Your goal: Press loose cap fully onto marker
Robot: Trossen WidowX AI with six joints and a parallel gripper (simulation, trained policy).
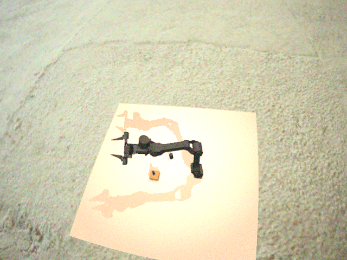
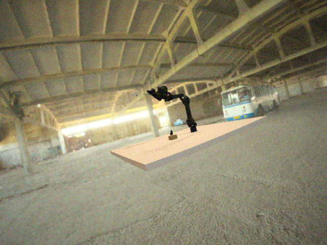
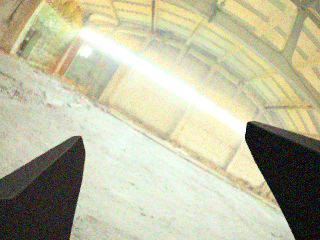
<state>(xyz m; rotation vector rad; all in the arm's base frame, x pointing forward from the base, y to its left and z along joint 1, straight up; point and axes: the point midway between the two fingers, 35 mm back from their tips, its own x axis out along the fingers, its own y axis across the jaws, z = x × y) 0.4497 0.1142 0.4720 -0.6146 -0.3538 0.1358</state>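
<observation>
My gripper tip is now 260 mm past the dark cap, 240 mm to the left of it and 460 mm above it. Also, from my gripper tip: holder block (170 mm behind, 60 mm to the right, 460 mm below).
</observation>
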